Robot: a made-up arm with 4 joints.
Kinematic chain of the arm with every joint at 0, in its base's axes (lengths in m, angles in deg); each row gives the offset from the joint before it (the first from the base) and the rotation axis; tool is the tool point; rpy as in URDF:
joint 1: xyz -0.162 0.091 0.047 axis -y
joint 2: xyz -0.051 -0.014 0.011 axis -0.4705 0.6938 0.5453
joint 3: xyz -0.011 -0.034 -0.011 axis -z
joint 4: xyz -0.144 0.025 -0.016 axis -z
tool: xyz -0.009 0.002 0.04 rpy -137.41 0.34 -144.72
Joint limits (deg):
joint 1: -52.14..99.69
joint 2: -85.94..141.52
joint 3: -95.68..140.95
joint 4: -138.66..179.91
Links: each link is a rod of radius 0.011 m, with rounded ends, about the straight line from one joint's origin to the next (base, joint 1, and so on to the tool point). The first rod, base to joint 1, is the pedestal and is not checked.
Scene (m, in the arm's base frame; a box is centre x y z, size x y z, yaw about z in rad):
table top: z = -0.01
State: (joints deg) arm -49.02 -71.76 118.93 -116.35
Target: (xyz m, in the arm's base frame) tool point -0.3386 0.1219 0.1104
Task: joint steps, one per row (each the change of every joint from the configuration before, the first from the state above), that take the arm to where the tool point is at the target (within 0.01 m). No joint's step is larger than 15 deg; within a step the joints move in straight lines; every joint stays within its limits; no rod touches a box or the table.
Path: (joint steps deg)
1: 4.17 7.80 -14.60 -0.20
2: 4.16 7.81 -14.61 -0.20
3: 4.17 7.80 -14.60 -0.20
4: 4.16 7.81 -14.60 -0.20
5: 4.17 7.80 -14.60 -0.20
6: 4.16 7.80 -14.61 -0.20
7: 4.17 7.81 -14.60 -0.20

